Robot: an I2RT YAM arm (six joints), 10 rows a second.
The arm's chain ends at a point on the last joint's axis. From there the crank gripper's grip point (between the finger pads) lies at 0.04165 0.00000 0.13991 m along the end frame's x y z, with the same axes.
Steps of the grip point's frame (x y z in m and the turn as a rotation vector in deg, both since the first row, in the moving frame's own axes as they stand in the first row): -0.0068, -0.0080, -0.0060, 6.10, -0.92, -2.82; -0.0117, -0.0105, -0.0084, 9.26, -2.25, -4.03; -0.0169, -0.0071, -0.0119, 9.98, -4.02, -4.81; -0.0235, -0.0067, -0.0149, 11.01, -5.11, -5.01; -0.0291, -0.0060, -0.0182, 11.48, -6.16, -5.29; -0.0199, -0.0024, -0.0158, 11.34, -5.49, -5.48
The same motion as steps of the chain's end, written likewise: -0.0041, 0.0089, -0.0057, 6.10, -0.92, -2.82; -0.0053, 0.0148, -0.0079, 9.26, -2.25, -4.03; -0.0059, 0.0204, -0.0120, 9.98, -4.02, -4.81; -0.0096, 0.0234, -0.0151, 11.01, -5.11, -5.01; -0.0125, 0.0253, -0.0187, 11.48, -6.16, -5.29; -0.0049, 0.0287, -0.0160, 11.34, -5.49, -5.48
